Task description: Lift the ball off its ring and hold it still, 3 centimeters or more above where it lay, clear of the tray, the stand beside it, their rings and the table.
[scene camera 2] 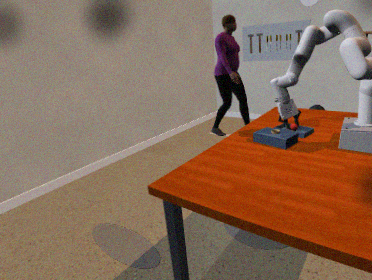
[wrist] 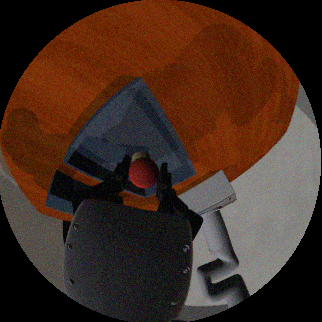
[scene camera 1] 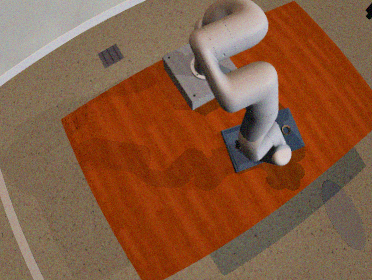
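Where they show: gripper, fingertip midpoint: [scene camera 2: 293, 128] [wrist: 144, 166]; arm's base, origin of the base link: [scene camera 2: 368, 123] [wrist: 208, 212].
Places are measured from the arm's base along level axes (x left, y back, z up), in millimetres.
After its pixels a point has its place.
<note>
The red ball [scene camera 2: 293, 127] {x 43, y -368, z -68 mm} [wrist: 143, 173] {x 14, y -388, z -58 mm} is at its tan ring [wrist: 138, 156] {x 14, y -390, z -83 mm} in the shallow blue tray [scene camera 1: 242, 162] {x 0, y -435, z -100 mm} [scene camera 2: 306, 132] {x 66, y -282, z -76 mm} [wrist: 135, 112] {x -19, y -435, z -100 mm}; no gap between ball and ring can be made out. My gripper [scene camera 2: 292, 124] {x 18, y -375, z -78 mm} [wrist: 144, 166] {x 18, y -375, z -78 mm} points down into the tray, its black fingers on opposite sides of the ball and against it, shut on it. In scene camera 1 the arm hides the ball, and a bit of dark finger shows. The blue stand [scene camera 1: 296, 131] {x 279, y -410, z -53 mm} [scene camera 2: 267, 138] {x 294, y -397, z -68 mm} is beside the tray, with its own tan ring [scene camera 1: 286, 130] {x 235, y -388, z -53 mm} [scene camera 2: 275, 131] {x 216, y -393, z -50 mm} on top.
The orange table [scene camera 1: 150, 200] {x -425, y -439, z -103 mm} [scene camera 2: 250, 180] {x 656, y -265, z -103 mm} [wrist: 85, 60] {x -22, y -516, z -103 mm} carries the grey base block [scene camera 1: 192, 92] {x -95, y -94, z -6 mm} [scene camera 2: 356, 138] {x 132, y -22, z -41 mm} [wrist: 210, 194] {x -40, y -123, z -48 mm} of the arm. The stand's raised side is close to the gripper. A person [scene camera 2: 228, 60] stands beyond the table.
</note>
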